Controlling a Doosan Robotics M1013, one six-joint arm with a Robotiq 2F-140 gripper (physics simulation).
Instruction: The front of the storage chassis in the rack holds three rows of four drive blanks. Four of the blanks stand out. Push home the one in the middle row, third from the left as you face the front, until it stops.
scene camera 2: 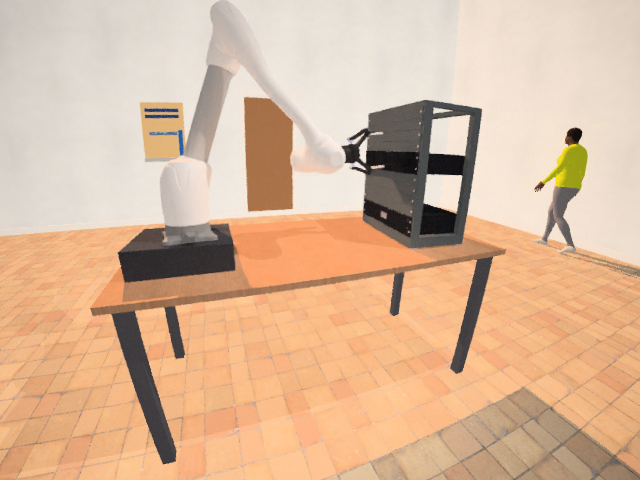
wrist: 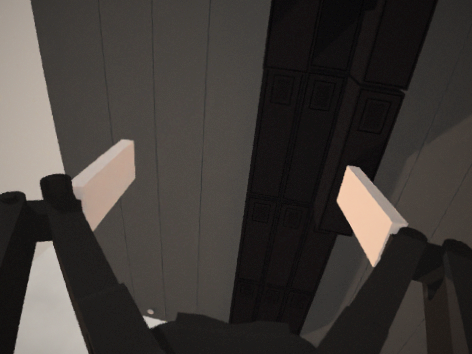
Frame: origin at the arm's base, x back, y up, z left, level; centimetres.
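Seen in the pictures: gripper, fingertip midpoint: (scene camera 2: pixel 382 150) (wrist: pixel 238 171); arm's base, origin of the base link: (scene camera 2: pixel 189 237).
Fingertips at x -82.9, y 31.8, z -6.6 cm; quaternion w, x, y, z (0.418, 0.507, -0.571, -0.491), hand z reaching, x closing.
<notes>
Offsets run from my fingertips to a thing's top centre. "*": to the spot under its first point. Level surfaces: height alone.
The black storage chassis {* dx -3.3, dy -5.1, dz -6.9 cm} (scene camera 2: pixel 397 162) (wrist: pixel 270 45) sits in the rack (scene camera 2: pixel 421 170). In the wrist view its rows run up and down the picture. The middle-row blank, third from the left (wrist: pixel 309 145), has a squarish mark near one end; how far it stands out is hard to tell. The lower-row blank beside it {* dx -0.4, dy -7.8, dz -3.0 cm} (wrist: pixel 367 145) clearly stands out, showing its side wall. My gripper (scene camera 2: pixel 381 149) (wrist: pixel 238 171) is open and empty, close before the rack front. One fingertip is above the chassis, the other at the chassis's height. Contact cannot be told.
Grey panels {* dx -5.9, dy +10.7, dz -1.3 cm} (scene camera 2: pixel 395 126) (wrist: pixel 177 125) fill the rack front above the chassis, with more below it. A black unit (scene camera 2: pixel 387 217) sits at the rack's bottom. The rack stands on the table {dy -41.2 cm} (scene camera 2: pixel 310 258). A person (scene camera 2: pixel 570 165) walks beyond it at the right.
</notes>
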